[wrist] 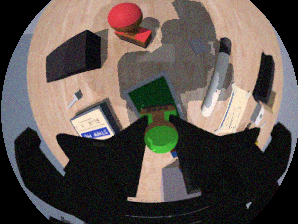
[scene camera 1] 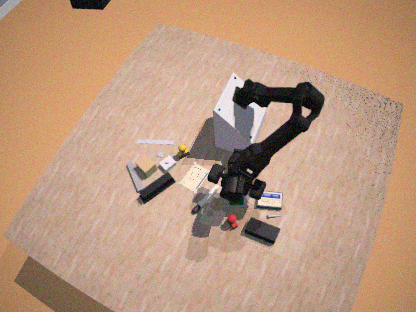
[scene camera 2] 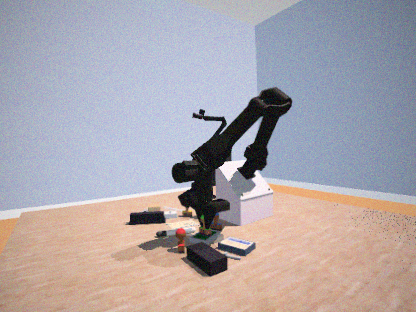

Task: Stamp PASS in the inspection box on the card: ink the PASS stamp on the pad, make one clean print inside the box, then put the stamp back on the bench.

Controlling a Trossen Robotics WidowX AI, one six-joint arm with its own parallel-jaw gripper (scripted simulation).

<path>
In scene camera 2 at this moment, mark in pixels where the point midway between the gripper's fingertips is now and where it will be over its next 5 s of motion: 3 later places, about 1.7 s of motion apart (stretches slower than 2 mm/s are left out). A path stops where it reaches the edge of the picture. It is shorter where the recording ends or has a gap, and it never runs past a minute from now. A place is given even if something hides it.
My gripper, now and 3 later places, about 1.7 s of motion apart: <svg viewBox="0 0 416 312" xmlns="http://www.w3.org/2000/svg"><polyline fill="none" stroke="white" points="204,227 204,213 186,202 183,204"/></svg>
</path>
